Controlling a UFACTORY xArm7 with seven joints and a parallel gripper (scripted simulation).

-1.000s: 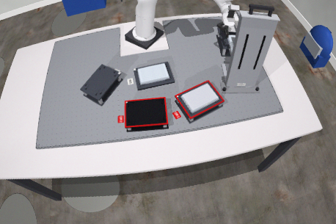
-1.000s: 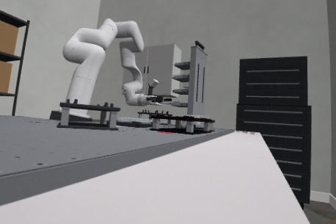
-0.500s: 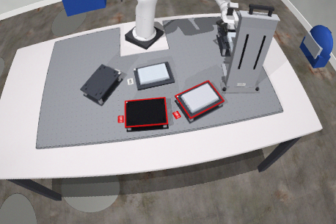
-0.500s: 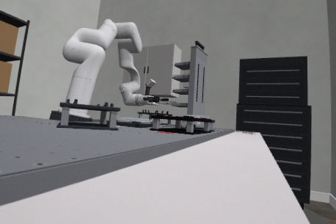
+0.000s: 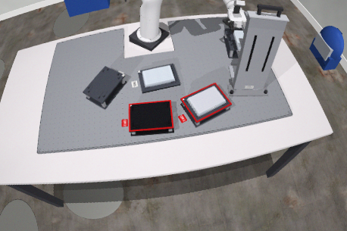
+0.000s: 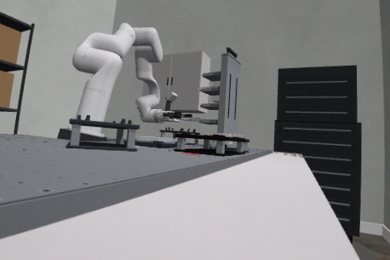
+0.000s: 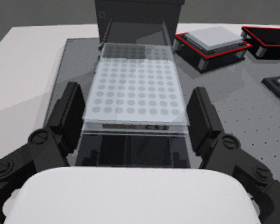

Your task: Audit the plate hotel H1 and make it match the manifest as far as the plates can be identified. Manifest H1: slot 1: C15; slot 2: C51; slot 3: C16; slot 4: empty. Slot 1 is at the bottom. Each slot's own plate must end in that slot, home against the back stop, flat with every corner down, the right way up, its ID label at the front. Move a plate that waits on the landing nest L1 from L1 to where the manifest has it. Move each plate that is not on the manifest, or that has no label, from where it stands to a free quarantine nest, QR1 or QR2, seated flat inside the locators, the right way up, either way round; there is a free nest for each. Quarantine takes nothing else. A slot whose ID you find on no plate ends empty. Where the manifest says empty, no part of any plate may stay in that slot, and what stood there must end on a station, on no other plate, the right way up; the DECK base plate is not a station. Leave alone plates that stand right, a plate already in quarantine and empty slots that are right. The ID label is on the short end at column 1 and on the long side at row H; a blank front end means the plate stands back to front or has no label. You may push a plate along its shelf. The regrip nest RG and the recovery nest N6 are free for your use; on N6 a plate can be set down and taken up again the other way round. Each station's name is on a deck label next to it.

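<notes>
The plate labelled C16 is 15 cm ahead of my hand, 13 cm above it and 4 cm to the right of it. Also, from my hand: RG label (14 cm below, 12 cm behind, 3 cm to the left); H1 label (14 cm below, 13 cm ahead, 7 cm to the left); white plate (27 cm to the right, 27 cm ahead, 9 cm below).
</notes>
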